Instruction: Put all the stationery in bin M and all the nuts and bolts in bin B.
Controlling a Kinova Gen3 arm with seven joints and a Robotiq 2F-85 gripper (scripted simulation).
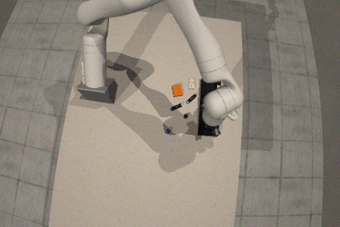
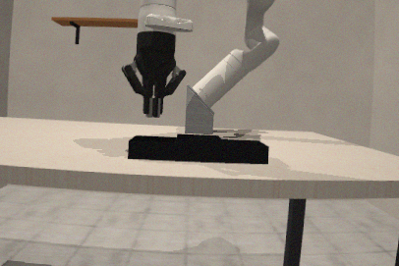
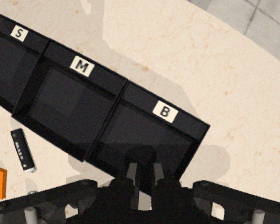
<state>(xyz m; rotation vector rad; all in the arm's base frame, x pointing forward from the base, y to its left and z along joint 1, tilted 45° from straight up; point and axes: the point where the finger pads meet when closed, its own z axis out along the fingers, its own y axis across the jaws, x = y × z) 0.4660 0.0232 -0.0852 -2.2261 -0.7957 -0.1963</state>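
The black bin row lies 90 mm to the left of my hand and 70 mm below it. Round my hand: small blue piece: 140 mm behind, 80 mm below, 60 mm to the right; dark hex nut: 90 mm below, 90 mm behind, 30 mm to the left; orange block: 150 mm behind, 130 mm to the left, 90 mm below.
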